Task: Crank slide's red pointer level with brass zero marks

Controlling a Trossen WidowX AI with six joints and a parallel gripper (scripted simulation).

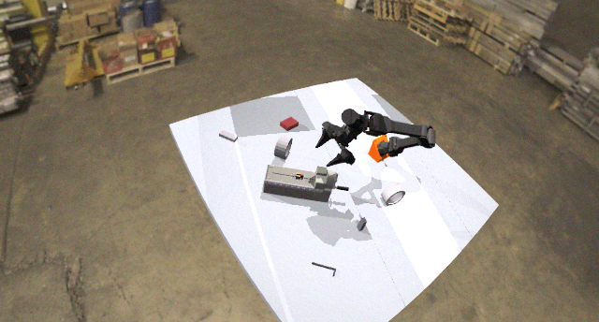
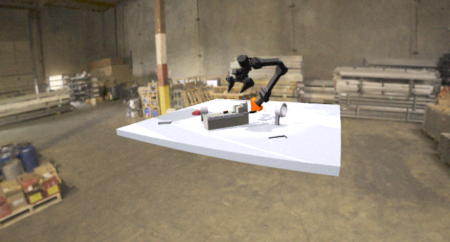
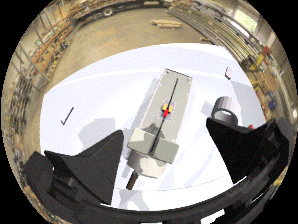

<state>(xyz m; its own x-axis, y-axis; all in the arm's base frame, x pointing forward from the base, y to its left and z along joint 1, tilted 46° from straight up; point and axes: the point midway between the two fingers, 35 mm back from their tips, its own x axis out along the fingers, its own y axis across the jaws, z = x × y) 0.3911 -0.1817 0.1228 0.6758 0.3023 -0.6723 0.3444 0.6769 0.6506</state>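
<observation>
Now: gripper tip 70 mm past the dark crank handle, 100 mm to the right of it and 130 mm above it. The rest, counted from my gripper tip: hex key 210 mm ahead, 310 mm to the left, 190 mm below; red pointer 40 mm ahead, 40 mm to the right, 110 mm below; small clip 20 mm behind, 250 mm to the left, 160 mm below.
</observation>
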